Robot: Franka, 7 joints.
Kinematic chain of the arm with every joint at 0, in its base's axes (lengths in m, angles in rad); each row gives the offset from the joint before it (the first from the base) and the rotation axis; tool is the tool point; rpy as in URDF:
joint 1: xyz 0 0 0.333 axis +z
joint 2: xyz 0 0 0 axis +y
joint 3: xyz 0 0 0.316 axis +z
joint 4: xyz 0.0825 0 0 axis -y
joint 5: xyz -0.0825 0 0.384 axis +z
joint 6: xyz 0 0 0 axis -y
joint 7: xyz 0.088 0 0 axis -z
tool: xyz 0 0 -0.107 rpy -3.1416 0 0
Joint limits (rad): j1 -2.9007..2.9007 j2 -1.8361..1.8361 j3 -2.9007..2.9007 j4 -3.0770..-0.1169 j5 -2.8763..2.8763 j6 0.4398..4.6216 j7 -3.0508..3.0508
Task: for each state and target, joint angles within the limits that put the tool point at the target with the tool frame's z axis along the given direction. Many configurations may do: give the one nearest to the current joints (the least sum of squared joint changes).
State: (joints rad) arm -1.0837 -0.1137 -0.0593 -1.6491 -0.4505 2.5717 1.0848
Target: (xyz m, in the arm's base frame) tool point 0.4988 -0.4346 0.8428 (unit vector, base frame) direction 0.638 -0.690 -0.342
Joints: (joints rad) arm -0.8237 0.3835 0.1673 -0.8603 -0.2648 2.4486 1.0848
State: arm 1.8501 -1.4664 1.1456 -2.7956 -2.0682 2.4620 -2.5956
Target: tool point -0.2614 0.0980 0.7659 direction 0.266 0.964 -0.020
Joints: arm 2.0134 -1.0582 0.4830 -2.2414 -0.9615 2.0086 -2.5956
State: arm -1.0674 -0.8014 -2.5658 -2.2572 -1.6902 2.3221 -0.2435
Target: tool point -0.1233 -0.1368 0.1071 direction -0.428 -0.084 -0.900
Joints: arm -0.7925 -0.5538 -2.0567 -3.0770 -2.5167 2.3168 -0.2435
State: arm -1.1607 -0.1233 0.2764 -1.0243 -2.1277 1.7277 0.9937
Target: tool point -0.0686 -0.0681 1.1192 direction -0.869 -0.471 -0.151
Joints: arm -0.9200 -0.2882 0.1162 -0.5531 -1.7808 1.3240 0.9937
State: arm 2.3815 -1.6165 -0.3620 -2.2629 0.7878 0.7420 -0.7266
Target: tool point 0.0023 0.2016 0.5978 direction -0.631 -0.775 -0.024
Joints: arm 2.3725 -1.1580 -0.7764 -2.5245 0.8736 1.0664 -0.7266
